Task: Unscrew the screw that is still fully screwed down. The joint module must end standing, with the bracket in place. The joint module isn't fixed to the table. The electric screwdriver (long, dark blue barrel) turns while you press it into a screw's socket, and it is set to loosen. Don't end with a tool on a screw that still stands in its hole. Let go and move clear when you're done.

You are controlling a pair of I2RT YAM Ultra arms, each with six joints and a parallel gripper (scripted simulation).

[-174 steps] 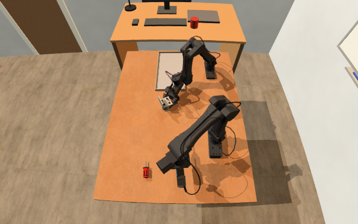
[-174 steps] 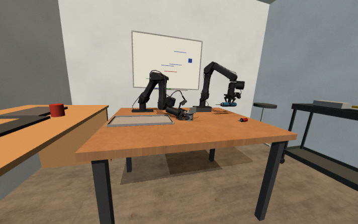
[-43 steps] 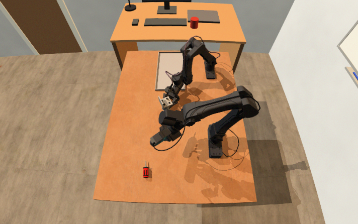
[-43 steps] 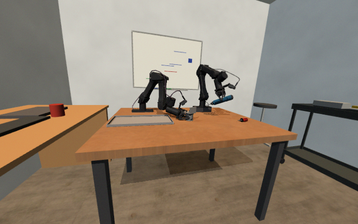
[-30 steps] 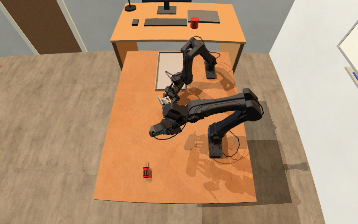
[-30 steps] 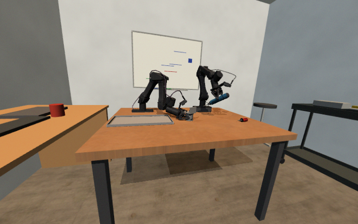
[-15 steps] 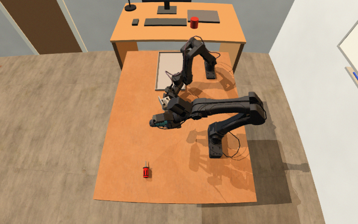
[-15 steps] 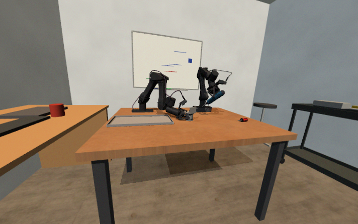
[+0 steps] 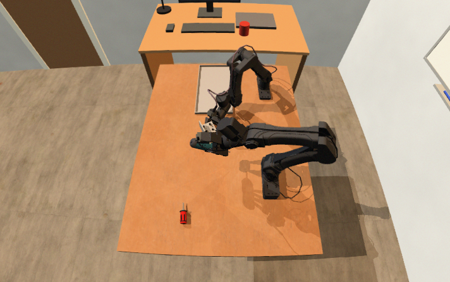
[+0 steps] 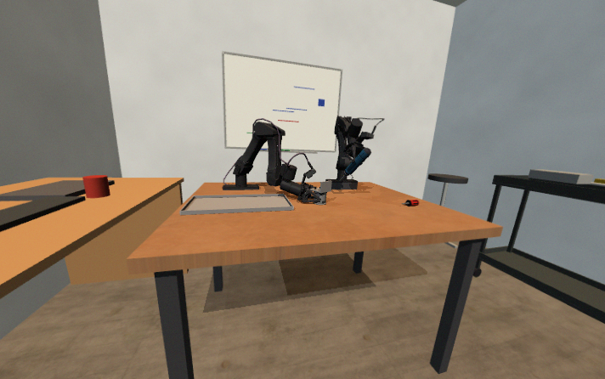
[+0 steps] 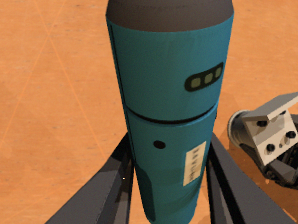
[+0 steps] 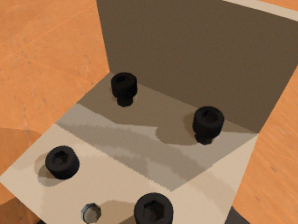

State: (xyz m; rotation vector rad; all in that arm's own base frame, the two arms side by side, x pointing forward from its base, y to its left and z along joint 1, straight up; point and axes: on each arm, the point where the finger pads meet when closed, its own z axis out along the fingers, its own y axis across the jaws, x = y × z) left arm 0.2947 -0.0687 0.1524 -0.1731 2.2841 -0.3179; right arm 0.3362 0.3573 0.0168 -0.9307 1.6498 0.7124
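Now: right hand 5 cm below the l-shaped bracket. The rest, counted from my right hand: small red screwdriver 43 cm to the left, 8 cm ahead, 1 cm below; grey bit 15 cm to the left, 10 cm behind, 8 cm above; grey tray 36 cm to the right, 2 cm below.
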